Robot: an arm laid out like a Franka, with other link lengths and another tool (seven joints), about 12 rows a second.
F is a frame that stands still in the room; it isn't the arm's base.
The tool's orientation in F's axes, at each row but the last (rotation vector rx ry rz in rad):
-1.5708 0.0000 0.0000
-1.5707 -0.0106 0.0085
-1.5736 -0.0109 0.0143
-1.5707 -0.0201 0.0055
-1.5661 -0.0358 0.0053
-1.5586 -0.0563 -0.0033
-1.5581 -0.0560 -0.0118
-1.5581 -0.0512 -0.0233
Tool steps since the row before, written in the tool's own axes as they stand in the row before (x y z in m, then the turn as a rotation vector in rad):
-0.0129 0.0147 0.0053 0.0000 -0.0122 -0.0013
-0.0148 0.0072 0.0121 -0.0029 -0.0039 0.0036
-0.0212 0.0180 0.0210 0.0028 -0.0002 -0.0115
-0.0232 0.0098 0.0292 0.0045 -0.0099 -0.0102
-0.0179 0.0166 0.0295 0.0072 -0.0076 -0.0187
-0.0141 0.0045 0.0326 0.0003 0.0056 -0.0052
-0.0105 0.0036 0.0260 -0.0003 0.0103 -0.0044
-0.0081 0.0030 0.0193 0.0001 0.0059 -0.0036
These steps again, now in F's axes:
-0.0129 0.0053 -0.0147 0.0000 -0.0013 0.0122
-0.0149 0.0119 -0.0072 -0.0029 0.0036 0.0039
-0.0216 0.0206 -0.0180 0.0030 -0.0115 0.0002
-0.0236 0.0288 -0.0100 0.0046 -0.0101 0.0099
-0.0183 0.0291 -0.0168 0.0075 -0.0185 0.0077
-0.0150 0.0322 -0.0047 0.0007 -0.0051 -0.0056
-0.0111 0.0257 -0.0037 0.0003 -0.0043 -0.0104
-0.0083 0.0192 -0.0032 0.0004 -0.0035 -0.0059

